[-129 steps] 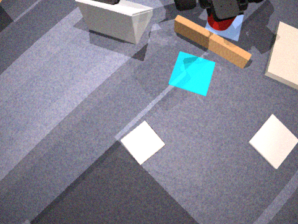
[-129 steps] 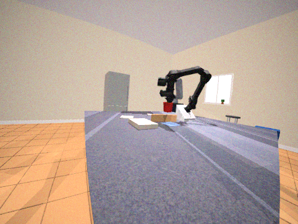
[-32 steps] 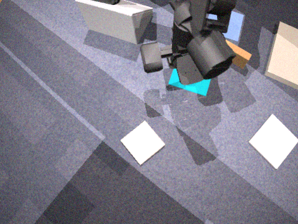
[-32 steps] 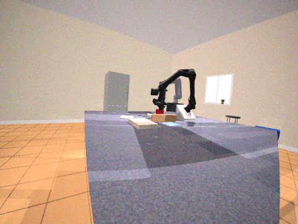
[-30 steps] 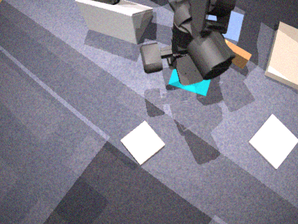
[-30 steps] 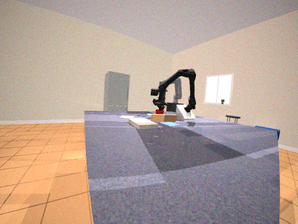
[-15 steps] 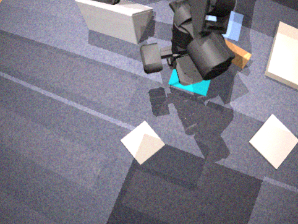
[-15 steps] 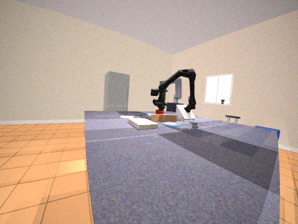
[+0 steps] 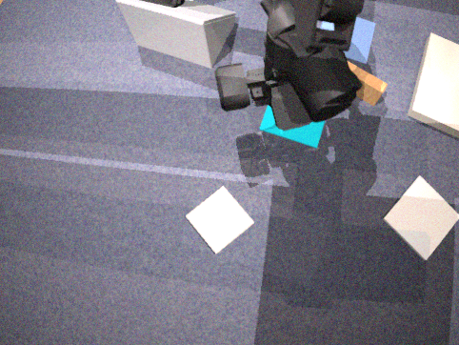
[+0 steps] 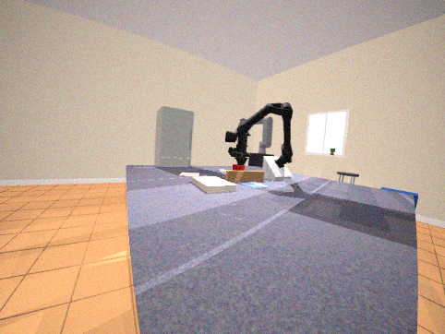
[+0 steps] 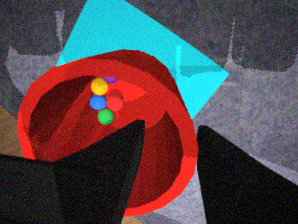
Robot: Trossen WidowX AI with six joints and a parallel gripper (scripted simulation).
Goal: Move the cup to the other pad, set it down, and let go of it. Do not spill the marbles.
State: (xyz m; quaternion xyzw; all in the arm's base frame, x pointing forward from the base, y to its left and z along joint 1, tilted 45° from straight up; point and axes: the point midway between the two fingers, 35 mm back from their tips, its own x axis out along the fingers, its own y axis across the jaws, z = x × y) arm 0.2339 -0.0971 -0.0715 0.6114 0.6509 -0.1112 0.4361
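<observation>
My gripper tip is now 3 cm short of the cup, 1 cm to the right of it and 1 cm above it. The rest, counted from my gripper tip: cyan pad 3 cm ahead, 1 cm to the left, 6 cm below; orange wooden bar 6 cm ahead, 11 cm to the left, 3 cm below.
</observation>
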